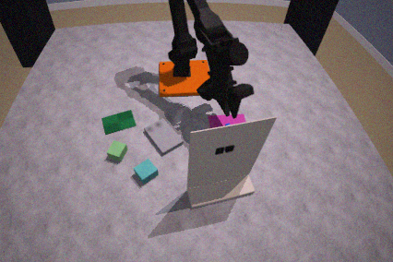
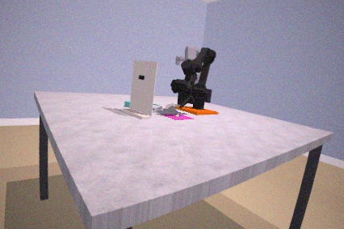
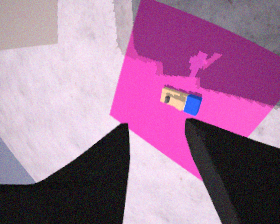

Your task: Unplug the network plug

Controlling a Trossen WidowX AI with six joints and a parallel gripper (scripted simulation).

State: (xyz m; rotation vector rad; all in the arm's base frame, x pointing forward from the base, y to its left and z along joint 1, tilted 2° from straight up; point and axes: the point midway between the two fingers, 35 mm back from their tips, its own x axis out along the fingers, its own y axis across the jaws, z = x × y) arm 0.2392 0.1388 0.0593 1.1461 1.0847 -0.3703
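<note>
My gripper tip is now 10 mm short of the network plug and 40 mm above it. The rest, counted from my gripper tip: grey flat patch (40 mm ahead, 200 mm to the right, 40 mm below); then magenta square (10 mm ahead, 50 mm below); then white upright panel (190 mm ahead, 50 mm to the right, 60 mm above).
</note>
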